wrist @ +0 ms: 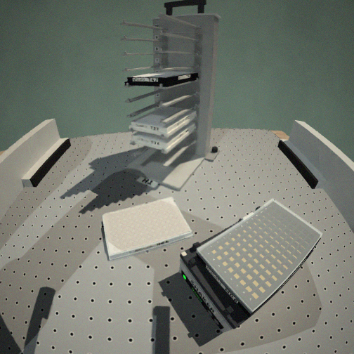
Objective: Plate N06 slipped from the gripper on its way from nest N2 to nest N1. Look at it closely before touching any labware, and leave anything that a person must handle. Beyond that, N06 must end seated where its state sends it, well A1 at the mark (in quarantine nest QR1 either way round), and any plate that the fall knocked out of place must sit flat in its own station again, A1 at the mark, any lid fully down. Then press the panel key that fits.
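My gripper (173,125) is open, with one pad at the left edge of the view and one at the right and nothing between them. A white plate (146,226) lies on the perforated deck left of the shaker, turned at an angle. Its top is pale with a fine pattern, and the small label on its near side is hard to read. A plate with yellowish wells under a clear cover (265,252) is on top of the black shaker (202,300), whose green light is lit. I cannot tell whether this plate is fully seated. No nest, quarantine nest or panel key shows.
A grey storage tower (211,90) labelled H1 stands behind the plates, with a handle on top. Its shelves hold a black plate (170,80) and two white plates (145,124) (145,141) lower down. The deck (90,310) carries shadows at the near left.
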